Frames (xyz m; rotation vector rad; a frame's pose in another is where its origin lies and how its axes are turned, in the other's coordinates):
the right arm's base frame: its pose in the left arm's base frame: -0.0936 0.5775 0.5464 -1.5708 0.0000 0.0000
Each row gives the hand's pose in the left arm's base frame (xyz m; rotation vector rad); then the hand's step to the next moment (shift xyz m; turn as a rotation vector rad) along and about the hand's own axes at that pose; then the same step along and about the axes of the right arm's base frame.
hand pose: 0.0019 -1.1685 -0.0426 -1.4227 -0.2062 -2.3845
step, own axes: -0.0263 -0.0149 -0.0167 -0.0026 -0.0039 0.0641
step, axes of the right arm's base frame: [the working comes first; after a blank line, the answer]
step, axes of the left arm's base frame: -0.0079 0.0147 -0.0302 0.0523 0.0235 0.0290

-0.0079 0.0302 0.0147 0.0523 -0.0290 0.0235
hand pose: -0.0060 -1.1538 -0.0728 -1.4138 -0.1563 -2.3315
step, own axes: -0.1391 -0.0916 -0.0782 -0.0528 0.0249 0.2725
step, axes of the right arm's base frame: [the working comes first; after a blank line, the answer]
step, axes of the left arm's base frame: -0.0448 0.0994 -0.1482 0.2558 0.0741 0.0821

-0.0448 0.1482 0.0994 0.2558 -0.0821 0.0741
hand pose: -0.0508 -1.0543 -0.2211 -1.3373 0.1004 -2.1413
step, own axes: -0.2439 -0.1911 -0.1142 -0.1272 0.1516 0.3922
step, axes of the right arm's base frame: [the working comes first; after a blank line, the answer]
step, axes of the left arm's base frame: -0.1068 0.2562 -0.1789 0.4361 0.0394 0.0351

-0.1068 0.1789 0.2562 0.4361 -0.0351 0.0394
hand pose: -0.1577 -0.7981 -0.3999 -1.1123 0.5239 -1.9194
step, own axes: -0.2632 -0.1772 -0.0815 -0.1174 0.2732 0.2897
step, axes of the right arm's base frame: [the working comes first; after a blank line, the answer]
step, axes of the left arm's base frame: -0.0822 0.3127 -0.0527 0.4014 -0.0424 -0.0971

-0.0822 0.0527 0.3127 0.4014 0.0971 -0.0424
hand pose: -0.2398 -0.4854 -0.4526 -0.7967 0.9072 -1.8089
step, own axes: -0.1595 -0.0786 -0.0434 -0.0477 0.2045 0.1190
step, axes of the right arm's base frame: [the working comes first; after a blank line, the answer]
step, axes of the left arm's base frame: -0.0136 0.1811 0.0226 0.2058 -0.0451 -0.1178

-0.0136 -0.0226 0.1811 0.2058 0.1178 -0.0451
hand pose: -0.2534 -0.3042 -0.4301 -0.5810 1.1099 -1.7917
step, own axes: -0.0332 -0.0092 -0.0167 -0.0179 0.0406 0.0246
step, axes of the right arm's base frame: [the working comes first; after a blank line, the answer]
step, axes of the left arm's base frame: -0.0014 0.0382 0.0023 0.0455 -0.0020 -0.0223

-0.0014 -0.0023 0.0382 0.0455 0.0223 -0.0020
